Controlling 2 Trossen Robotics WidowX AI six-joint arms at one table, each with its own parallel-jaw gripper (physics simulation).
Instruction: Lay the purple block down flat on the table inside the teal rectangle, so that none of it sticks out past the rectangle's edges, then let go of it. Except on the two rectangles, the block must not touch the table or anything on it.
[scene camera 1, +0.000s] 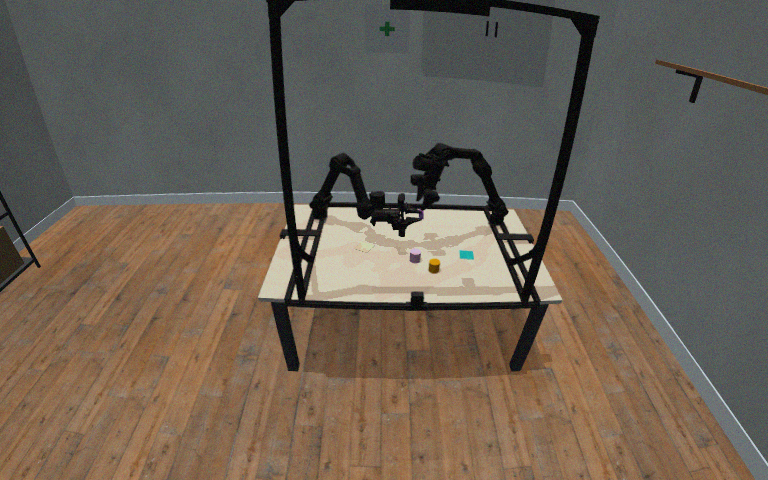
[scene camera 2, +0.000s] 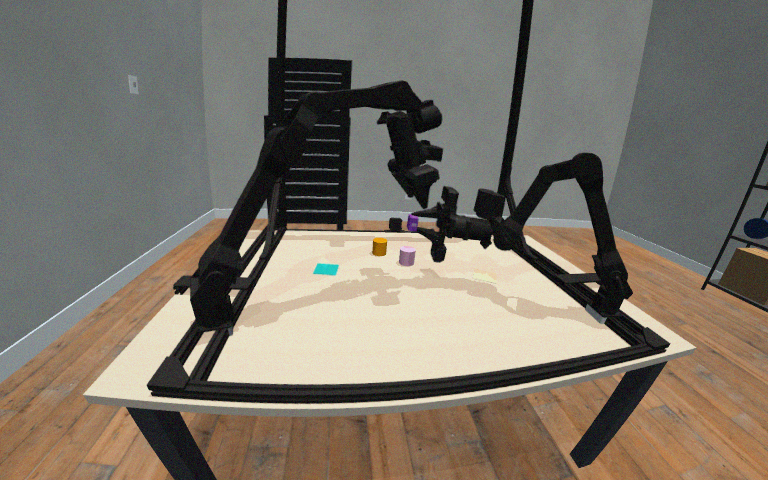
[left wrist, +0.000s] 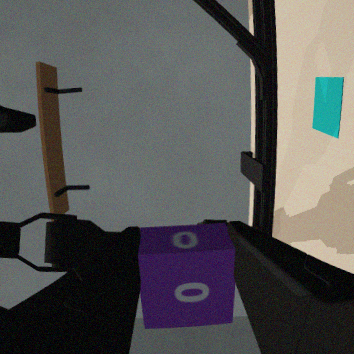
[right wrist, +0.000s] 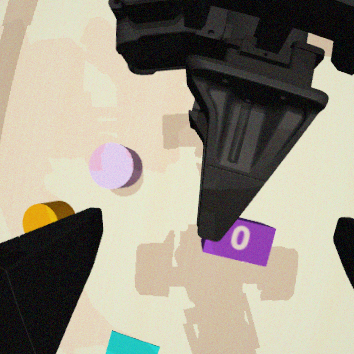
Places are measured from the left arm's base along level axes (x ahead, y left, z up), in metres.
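Pixels of known places: left gripper, between the fingertips: (scene camera 1: 421, 215) (scene camera 2: 410, 220) (left wrist: 183, 235) (right wrist: 205, 233); right gripper, between the fingertips: (scene camera 1: 419, 205) (scene camera 2: 417, 202) (left wrist: 42, 258) (right wrist: 222, 225); left arm's base, origin of its link: (scene camera 1: 319, 216) (scene camera 2: 604, 309); right arm's base, origin of its link: (scene camera 1: 496, 222) (scene camera 2: 214, 320).
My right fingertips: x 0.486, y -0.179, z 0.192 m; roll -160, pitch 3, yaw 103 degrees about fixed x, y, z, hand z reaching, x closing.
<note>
Ahead of a thing's pixels: the offset from my right fingertips to its top centre. "*": to the spot under its first point.
The purple block @(0.014 m left, 0.010 m ahead, 0.031 m down) (scene camera 1: 420, 214) (scene camera 2: 412, 223) (left wrist: 186, 290) (right wrist: 252, 245) is held between the fingertips of my left gripper (scene camera 2: 415, 222) (left wrist: 183, 235), well above the table. It bears a white 0 on the faces seen. My left gripper lies roughly level, its fingers partly covering the block in scene camera 1. My right gripper (scene camera 2: 424, 204) is open and empty, pointing down, above the left fingers and the block. The teal rectangle @(* 0.033 m right, 0.228 m ahead, 0.210 m down) (scene camera 1: 466, 254) (scene camera 2: 326, 269) (left wrist: 328, 105) (right wrist: 132, 344) lies on the table with nothing on it, cut off at the bottom of the right wrist view.
A lilac cylinder @(0.100 m right, 0.003 m back, 0.165 m down) (scene camera 1: 415, 255) (scene camera 2: 407, 256) (right wrist: 111, 165) and an orange cylinder @(0.162 m right, 0.078 m ahead, 0.166 m down) (scene camera 1: 433, 265) (scene camera 2: 379, 246) (right wrist: 40, 219) stand near each other on the table. A pale yellow rectangle @(* 0.034 m right, 0.226 m back, 0.210 m down) (scene camera 1: 365, 247) (scene camera 2: 485, 277) lies at the other side from the teal one. Black rails frame the table.
</note>
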